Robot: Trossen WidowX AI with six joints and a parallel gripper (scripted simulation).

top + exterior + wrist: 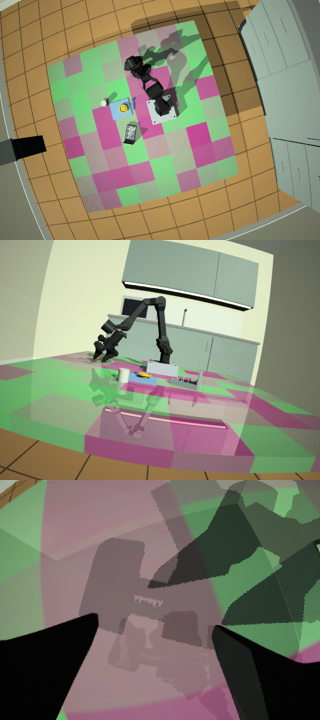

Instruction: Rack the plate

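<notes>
Right now my gripper tip is 290 mm to the right of the yellow plate and 180 mm short of it. The rest, counted from my gripper tip: blue utensil 270 mm to the left, 100 mm ahead, 10 mm below; then white cup 310 mm ahead, 220 mm to the left, 10 mm above; then light blue mat 290 mm to the left, 210 mm ahead, 10 mm below.
</notes>
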